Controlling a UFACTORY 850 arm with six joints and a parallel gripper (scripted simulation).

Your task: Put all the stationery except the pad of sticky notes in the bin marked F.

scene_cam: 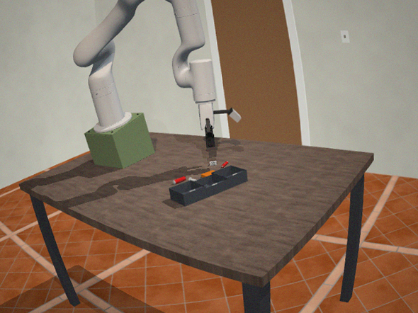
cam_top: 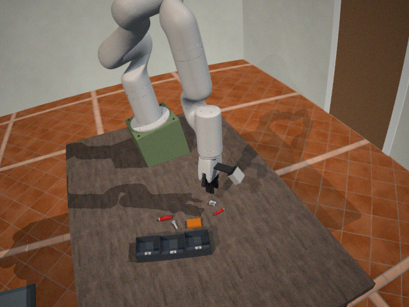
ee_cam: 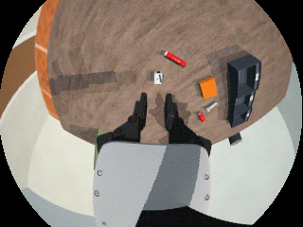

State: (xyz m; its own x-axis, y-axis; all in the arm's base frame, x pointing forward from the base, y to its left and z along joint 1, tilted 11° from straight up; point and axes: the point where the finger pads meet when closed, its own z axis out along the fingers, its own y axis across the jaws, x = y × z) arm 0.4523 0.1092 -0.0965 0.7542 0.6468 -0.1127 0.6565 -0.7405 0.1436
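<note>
Right now the grey clip-like piece is 9 cm below my hand. From my hand the other things lie so: thin red pen: 5 cm ahead, 9 cm below; silver bolt: 5 cm ahead, 17 cm to the right, 9 cm below; orange sticky-note pad: 7 cm ahead, 10 cm to the right, 9 cm below.
</note>
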